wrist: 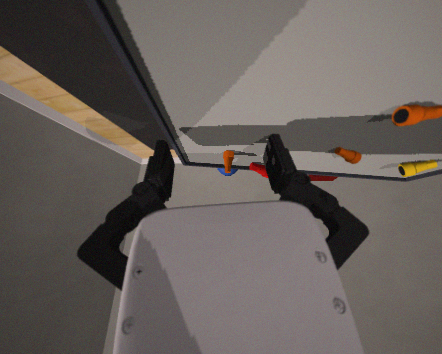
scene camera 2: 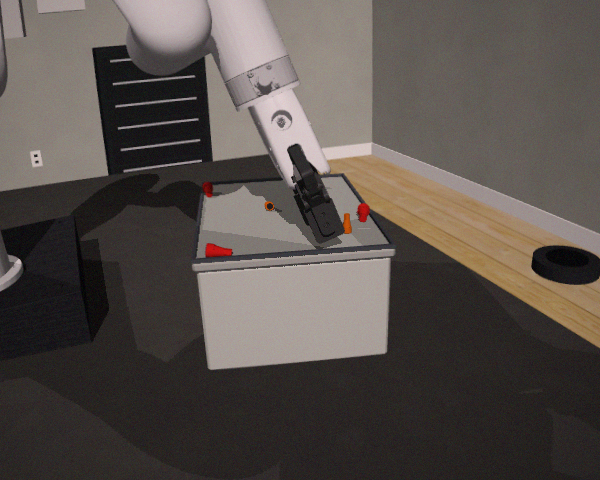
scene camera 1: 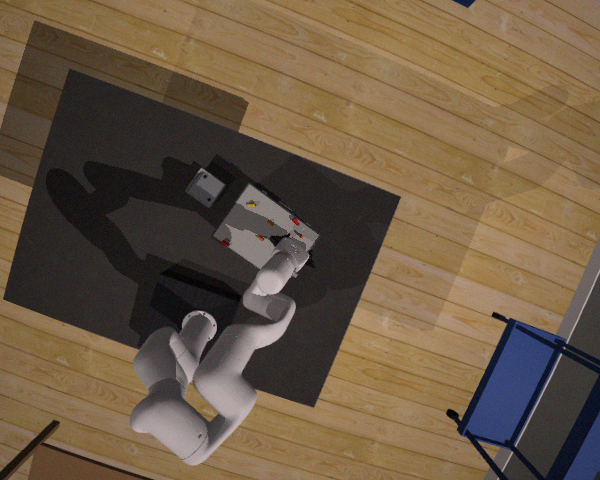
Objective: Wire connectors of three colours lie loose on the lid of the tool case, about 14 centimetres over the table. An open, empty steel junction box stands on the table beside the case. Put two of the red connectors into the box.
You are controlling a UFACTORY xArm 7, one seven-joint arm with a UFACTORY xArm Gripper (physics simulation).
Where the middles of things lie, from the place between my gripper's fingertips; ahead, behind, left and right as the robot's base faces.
Scene:
Right now my hand is 10 mm past the pale tool case (scene camera 2: pixel 280 298), 110 mm to the right of it and 80 mm above it. From my hand the other things lie so: steel junction box (scene camera 1: pixel 205 187) (50 mm ahead, 380 mm to the left, 130 mm below).

